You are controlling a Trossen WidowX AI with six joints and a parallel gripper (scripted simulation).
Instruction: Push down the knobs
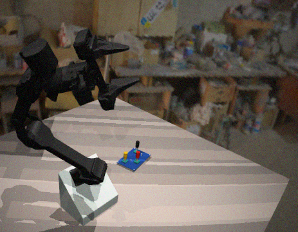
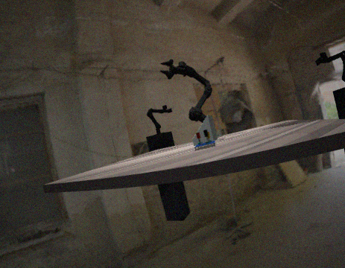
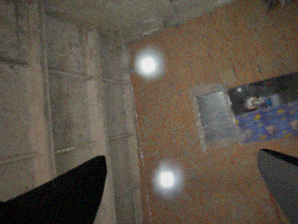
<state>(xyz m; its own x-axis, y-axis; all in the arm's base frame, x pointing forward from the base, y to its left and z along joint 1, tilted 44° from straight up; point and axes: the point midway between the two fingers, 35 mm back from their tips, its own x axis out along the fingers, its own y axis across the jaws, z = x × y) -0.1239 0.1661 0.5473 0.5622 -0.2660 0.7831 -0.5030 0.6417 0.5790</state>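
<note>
Right now my gripper tip is 390 mm short of the yellow knob, 350 mm to the right of it and 610 mm above it. Also, from my gripper tip: black knob: 490 mm ahead, 370 mm to the left, 600 mm below.
</note>
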